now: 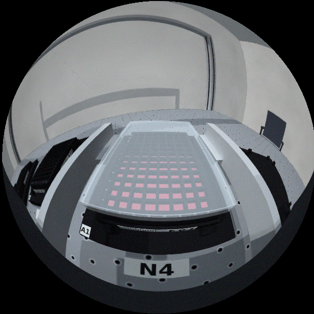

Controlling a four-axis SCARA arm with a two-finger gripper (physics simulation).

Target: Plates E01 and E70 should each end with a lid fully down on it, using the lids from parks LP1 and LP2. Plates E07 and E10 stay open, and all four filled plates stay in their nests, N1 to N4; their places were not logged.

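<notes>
My gripper is shut on a clear lid, with one finger along each long side. The lid looks level and lies squarely over a filled plate at the nest labelled N4. The plate's pink wells show through the lid in straight rows. The lid's front edge is very close to the plate's top; whether it touches or is fully down cannot be told. A white A1 tag shows at the front left corner. No plate number such as E01 or E70 is readable.
Black plate-like objects stand on the left beyond the left finger. Another black object is partly hidden behind the right finger. The perforated grey deck runs around the nest. A dark chair stands at the far right.
</notes>
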